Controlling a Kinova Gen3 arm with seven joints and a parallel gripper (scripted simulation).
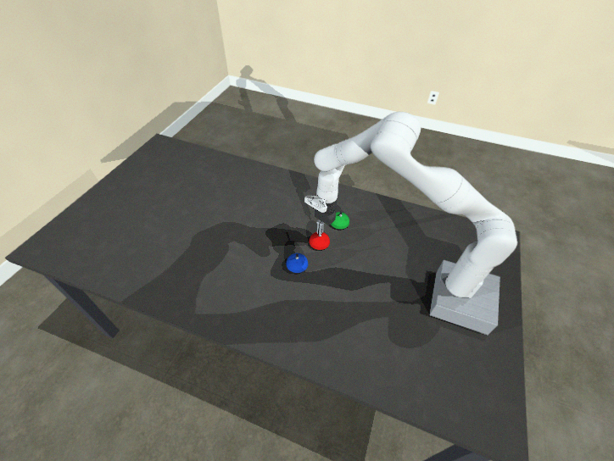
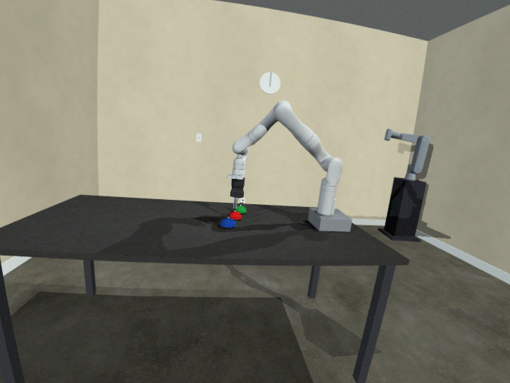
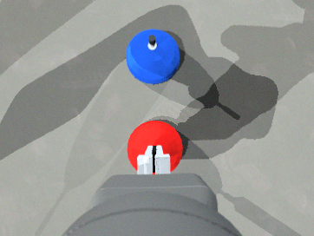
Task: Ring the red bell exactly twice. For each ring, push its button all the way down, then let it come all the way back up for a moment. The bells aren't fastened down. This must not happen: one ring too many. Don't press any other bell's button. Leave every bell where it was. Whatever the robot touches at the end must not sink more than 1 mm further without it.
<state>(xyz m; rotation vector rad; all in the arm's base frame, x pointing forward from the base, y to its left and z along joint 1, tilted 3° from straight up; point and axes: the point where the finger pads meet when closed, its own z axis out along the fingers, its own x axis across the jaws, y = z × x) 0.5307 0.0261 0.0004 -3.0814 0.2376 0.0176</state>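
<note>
Right now the red bell is 40 mm below my hand. From my hand the other things lie so: green bell: 140 mm to the right, 40 mm below, 20 mm behind; blue bell: 140 mm to the left, 40 mm below, 20 mm ahead.
</note>
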